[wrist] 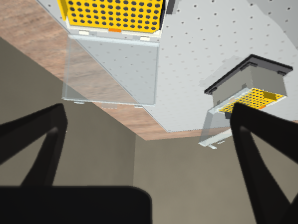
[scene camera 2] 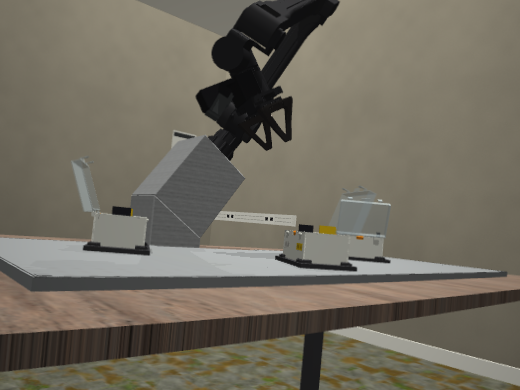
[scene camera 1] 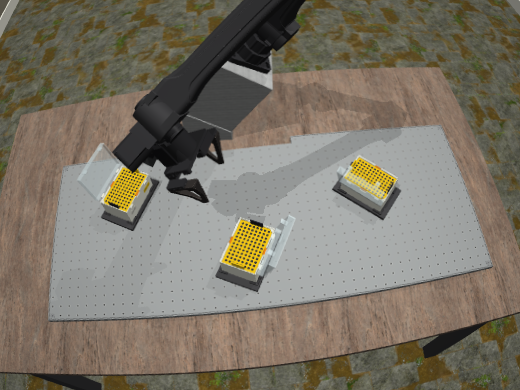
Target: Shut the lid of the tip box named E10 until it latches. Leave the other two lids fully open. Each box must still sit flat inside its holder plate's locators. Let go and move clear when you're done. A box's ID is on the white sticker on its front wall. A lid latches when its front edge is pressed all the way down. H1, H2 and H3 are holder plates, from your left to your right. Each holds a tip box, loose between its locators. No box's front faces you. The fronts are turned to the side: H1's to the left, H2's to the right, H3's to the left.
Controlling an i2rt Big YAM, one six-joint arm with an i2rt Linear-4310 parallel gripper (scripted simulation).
Labels:
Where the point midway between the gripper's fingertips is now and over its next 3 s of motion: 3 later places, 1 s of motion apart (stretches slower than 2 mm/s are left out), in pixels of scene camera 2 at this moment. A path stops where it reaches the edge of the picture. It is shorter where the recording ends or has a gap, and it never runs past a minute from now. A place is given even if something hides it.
My gripper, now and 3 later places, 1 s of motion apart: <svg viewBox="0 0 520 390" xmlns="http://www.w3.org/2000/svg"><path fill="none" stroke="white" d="M278 145L274 189L269 234L274 185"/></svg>

